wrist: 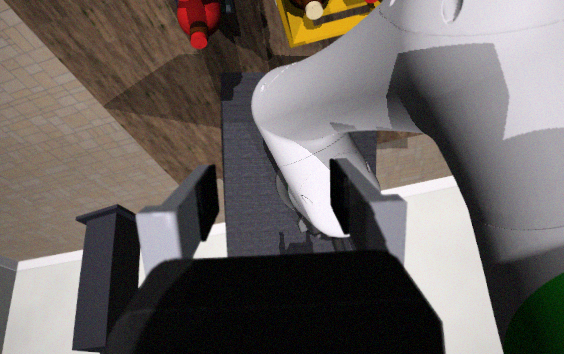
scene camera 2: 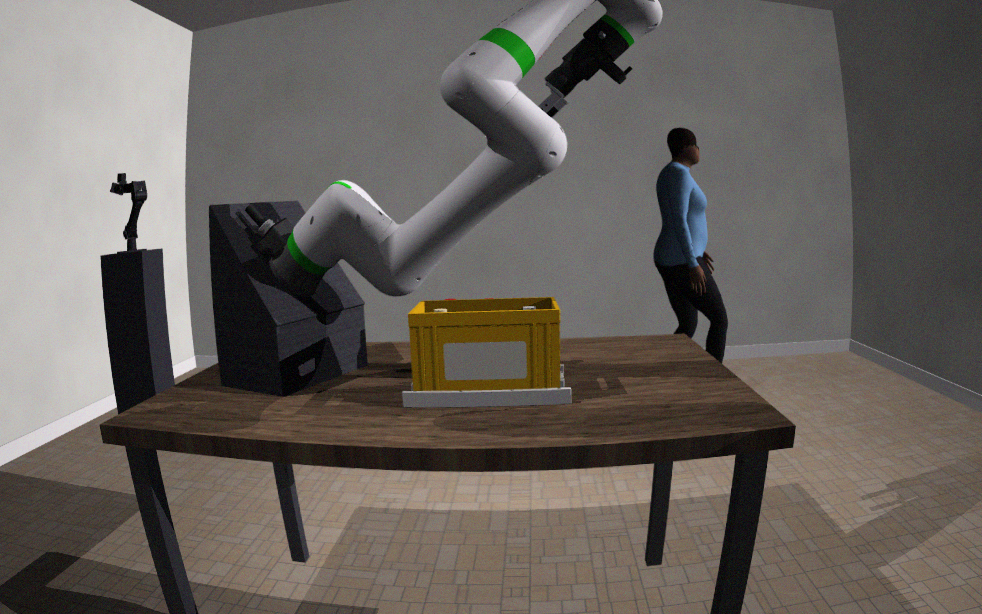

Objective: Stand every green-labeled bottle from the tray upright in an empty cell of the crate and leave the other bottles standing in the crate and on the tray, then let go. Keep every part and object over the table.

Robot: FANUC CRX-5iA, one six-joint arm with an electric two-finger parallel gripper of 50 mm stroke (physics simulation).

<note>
I see my gripper (scene camera 2: 541, 115).
My gripper shows as well in the wrist view (wrist: 273, 185).
</note>
